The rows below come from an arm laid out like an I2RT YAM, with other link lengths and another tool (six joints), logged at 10 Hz.
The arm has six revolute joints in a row. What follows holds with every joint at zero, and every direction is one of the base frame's.
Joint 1 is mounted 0.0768 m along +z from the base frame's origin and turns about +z.
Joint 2 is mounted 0.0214 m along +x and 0.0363 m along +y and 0.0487 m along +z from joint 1 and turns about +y.
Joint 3 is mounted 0.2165 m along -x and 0.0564 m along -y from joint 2 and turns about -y.
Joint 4 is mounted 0.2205 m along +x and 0.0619 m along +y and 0.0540 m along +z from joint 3 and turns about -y.
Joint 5 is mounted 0.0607 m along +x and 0.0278 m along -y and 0.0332 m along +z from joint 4 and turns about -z.
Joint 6 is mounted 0.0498 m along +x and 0.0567 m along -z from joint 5 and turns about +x.
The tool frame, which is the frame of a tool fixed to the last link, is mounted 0.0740 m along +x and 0.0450 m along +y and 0.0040 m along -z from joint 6; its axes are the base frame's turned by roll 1.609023, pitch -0.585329 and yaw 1.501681 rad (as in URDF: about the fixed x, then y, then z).
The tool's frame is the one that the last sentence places.
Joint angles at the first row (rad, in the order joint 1, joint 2, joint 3, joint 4, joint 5, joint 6):
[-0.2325, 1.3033, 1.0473, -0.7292, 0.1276, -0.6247]
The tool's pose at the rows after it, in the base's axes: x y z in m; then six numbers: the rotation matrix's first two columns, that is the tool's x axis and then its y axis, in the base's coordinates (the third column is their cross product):
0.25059, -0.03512, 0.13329, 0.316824, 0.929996, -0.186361, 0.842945, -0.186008, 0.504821
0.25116, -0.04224, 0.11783, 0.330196, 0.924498, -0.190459, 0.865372, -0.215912, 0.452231
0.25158, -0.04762, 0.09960, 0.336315, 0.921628, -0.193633, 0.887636, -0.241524, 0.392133
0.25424, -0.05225, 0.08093, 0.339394, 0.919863, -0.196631, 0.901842, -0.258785, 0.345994
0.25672, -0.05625, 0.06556, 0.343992, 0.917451, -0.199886, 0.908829, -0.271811, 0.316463
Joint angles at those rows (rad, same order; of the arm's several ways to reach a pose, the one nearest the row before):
[-0.2615, 1.3521, 1.0469, -0.7307, 0.1375, -0.6250]
[-0.2878, 1.4208, 1.0470, -0.7219, 0.1379, -0.6254]
[-0.3076, 1.5013, 1.0470, -0.7078, 0.1379, -0.6254]
[-0.3210, 1.5841, 1.0473, -0.6750, 0.1390, -0.6258]
[-0.3313, 1.6501, 1.0469, -0.6399, 0.1417, -0.6254]

